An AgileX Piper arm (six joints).
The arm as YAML. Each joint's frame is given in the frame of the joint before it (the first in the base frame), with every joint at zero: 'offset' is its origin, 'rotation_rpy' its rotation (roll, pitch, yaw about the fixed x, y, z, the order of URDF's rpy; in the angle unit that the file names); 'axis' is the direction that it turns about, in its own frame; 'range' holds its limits. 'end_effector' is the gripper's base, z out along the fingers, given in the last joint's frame.
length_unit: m
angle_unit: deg
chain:
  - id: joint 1
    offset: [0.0, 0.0, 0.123]
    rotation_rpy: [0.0, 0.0, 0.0]
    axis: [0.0, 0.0, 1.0]
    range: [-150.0, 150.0]
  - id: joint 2
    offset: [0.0, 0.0, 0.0]
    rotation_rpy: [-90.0, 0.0, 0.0]
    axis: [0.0, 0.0, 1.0]
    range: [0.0, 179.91]
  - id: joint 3
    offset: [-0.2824, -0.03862, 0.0]
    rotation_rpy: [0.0, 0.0, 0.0]
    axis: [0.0, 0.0, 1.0]
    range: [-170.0, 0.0]
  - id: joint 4
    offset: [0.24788, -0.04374, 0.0]
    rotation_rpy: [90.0, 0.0, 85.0]
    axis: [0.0, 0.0, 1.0]
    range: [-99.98, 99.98]
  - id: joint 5
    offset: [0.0, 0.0, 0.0]
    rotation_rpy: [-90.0, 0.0, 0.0]
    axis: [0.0, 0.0, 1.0]
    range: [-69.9, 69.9]
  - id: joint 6
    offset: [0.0, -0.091, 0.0]
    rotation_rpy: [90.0, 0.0, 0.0]
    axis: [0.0, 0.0, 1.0]
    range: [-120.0, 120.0]
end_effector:
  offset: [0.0, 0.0, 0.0]
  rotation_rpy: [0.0, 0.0, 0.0]
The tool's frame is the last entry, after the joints.
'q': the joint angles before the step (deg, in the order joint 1, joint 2, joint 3, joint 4, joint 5, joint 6). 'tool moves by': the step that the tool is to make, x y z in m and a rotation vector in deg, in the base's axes. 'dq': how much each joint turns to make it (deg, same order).
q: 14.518 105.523 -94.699 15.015 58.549 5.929
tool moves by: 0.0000 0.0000 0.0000 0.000 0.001 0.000
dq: 0.000 0.000 -0.001 0.000 0.001 0.000
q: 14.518 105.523 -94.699 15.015 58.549 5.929
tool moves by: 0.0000 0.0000 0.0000 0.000 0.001 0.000
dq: 0.000 0.000 -0.001 0.000 0.001 0.000
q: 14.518 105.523 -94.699 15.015 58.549 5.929
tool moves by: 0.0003 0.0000 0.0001 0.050 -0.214 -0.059
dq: -0.004 -0.007 0.022 0.005 -0.241 -0.009
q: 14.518 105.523 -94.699 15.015 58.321 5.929
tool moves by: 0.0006 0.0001 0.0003 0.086 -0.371 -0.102
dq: 0.005 0.010 -0.022 -0.004 -0.383 0.010
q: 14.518 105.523 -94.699 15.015 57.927 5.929
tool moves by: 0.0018 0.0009 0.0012 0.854 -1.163 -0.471
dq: 0.005 -0.007 0.001 0.547 -1.397 0.062
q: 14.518 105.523 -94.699 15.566 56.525 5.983
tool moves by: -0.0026 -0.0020 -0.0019 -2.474 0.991 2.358
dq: -0.003 -0.007 0.017 -1.323 2.065 -1.962
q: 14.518 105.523 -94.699 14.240 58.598 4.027
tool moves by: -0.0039 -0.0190 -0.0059 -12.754 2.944 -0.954
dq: -0.002 0.010 -0.004 -13.051 5.693 3.315
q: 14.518 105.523 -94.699 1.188 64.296 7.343
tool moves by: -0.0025 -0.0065 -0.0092 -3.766 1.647 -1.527
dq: -0.004 0.009 1.804 -3.923 0.752 2.081
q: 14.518 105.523 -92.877 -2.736 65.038 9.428
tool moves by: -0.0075 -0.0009 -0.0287 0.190 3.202 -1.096
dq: -0.004 0.000 6.254 0.663 -3.162 1.142
